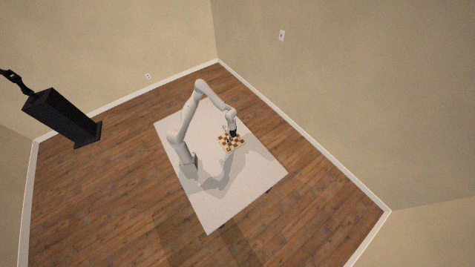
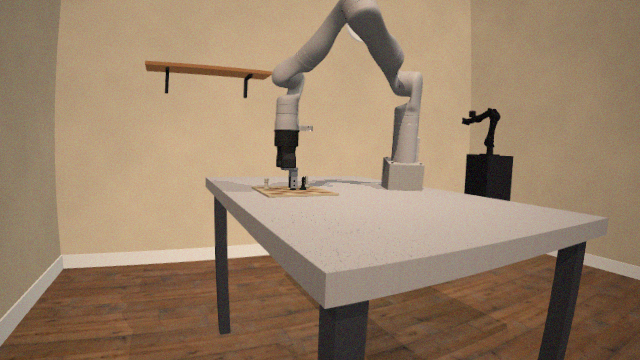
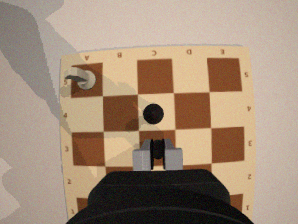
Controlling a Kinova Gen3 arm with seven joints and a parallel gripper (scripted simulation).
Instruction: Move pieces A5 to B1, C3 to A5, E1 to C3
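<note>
The chessboard is 3 cm below my hand.
</note>
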